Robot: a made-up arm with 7 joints.
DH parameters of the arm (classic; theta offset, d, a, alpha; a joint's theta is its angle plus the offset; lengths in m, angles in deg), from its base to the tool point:
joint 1: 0 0.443 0 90
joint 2: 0 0.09 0 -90
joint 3: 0 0.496 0.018 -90
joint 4: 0 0.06 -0.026 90
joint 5: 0 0.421 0 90
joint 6: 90 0.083 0.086 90
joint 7: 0 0.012 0 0
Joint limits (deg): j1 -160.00..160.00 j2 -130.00..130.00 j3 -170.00..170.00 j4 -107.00..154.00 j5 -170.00..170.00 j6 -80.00..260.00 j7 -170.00..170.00
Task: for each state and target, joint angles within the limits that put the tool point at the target. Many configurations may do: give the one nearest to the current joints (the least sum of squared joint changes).
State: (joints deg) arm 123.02 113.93 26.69 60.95 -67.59 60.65 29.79
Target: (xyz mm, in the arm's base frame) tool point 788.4 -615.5 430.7
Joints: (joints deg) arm 142.31 96.77 16.41 25.97 -63.50 37.47 29.79
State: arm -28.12 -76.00 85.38 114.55 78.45 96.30 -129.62
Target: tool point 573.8 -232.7 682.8
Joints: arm -56.55 -63.00 94.15 77.83 70.02 95.42 -129.62
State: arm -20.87 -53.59 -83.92 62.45 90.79 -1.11 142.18
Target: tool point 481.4 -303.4 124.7
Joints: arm 6.17 -73.21 -41.52 102.28 94.32 -8.12 142.18
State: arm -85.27 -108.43 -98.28 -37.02 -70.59 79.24 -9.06
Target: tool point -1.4 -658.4 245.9
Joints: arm -119.61 -94.88 -95.72 -60.85 -66.41 89.90 -9.06
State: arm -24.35 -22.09 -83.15 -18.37 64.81 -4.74 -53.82
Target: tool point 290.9 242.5 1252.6
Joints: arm -2.17 -19.60 -82.66 -51.10 63.96 -2.32 -53.82
